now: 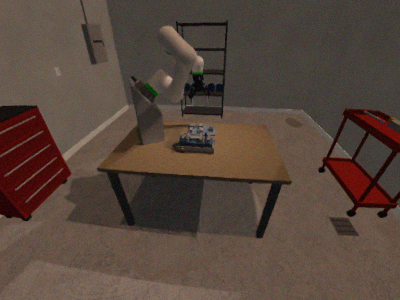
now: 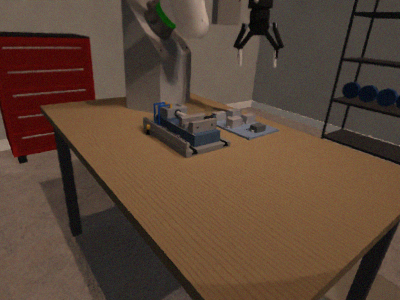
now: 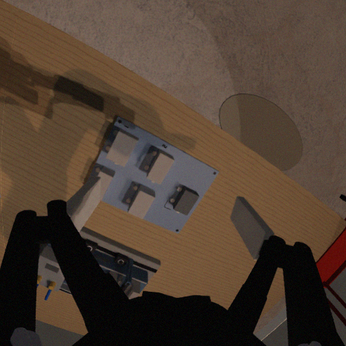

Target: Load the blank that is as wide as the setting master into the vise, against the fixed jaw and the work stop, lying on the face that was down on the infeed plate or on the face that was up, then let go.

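Frame: origin at the arm's base, x ahead, y left, z up, level; millimetres.
Where they show: gripper, fingertip midpoint: (image 1: 200, 103) (image 2: 256, 66); arm's base at its link origin: (image 1: 145, 96) (image 2: 156, 25).
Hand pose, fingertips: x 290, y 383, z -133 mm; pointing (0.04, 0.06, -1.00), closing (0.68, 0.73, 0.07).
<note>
Things, the pixels of their centre, and the offset from my fingertips. "*": a spot on its surface instead. Level surfaces: height alone.
- pale blue infeed plate at the middle of its body: (image 2: 241, 125) (image 1: 201, 130) 241 mm down, 48 mm ahead, 56 mm right
- dark grey block at the middle of its body: (image 2: 257, 127) 224 mm down, 128 mm ahead, 17 mm right
- vise at the middle of its body: (image 2: 185, 124) (image 1: 196, 141) 195 mm down, 155 mm ahead, 322 mm right
- blue bracket at a spot on its surface: (image 2: 159, 111) * 156 mm down, 112 mm ahead, 411 mm right
- grey rail at the middle of its body: (image 2: 163, 132) (image 1: 194, 148) 210 mm down, 190 mm ahead, 403 mm right
- wooden table at its surface level: 245 mm down
My gripper (image 1: 201, 103) (image 2: 257, 64) (image 3: 168, 198) is open and empty, high above the table. The pale blue infeed plate (image 2: 245, 133) (image 3: 165, 220) lies on the table beside the vise. On it stand several light grey blocks, among them one at a plate corner (image 3: 122, 148), one beside it (image 3: 160, 166) and one nearer the vise (image 3: 141, 202). Another (image 3: 106, 178) is partly hidden by a finger pad. A dark grey block (image 2: 257, 128) (image 3: 185, 200) sits near the plate's edge. The vise (image 1: 197, 142) (image 2: 200, 136) has a blue body and grey jaws. I cannot tell which block matches the setting master's width.
A blue bracket (image 2: 159, 111) stands at the vise's far end, and a grey rail (image 2: 167, 137) runs along its side. The arm's pedestal (image 1: 150, 122) stands on the wooden table (image 1: 245, 155). A red cabinet (image 1: 30, 155), a red cart (image 1: 360, 202) and a shelf rack (image 1: 225, 70) stand around it.
</note>
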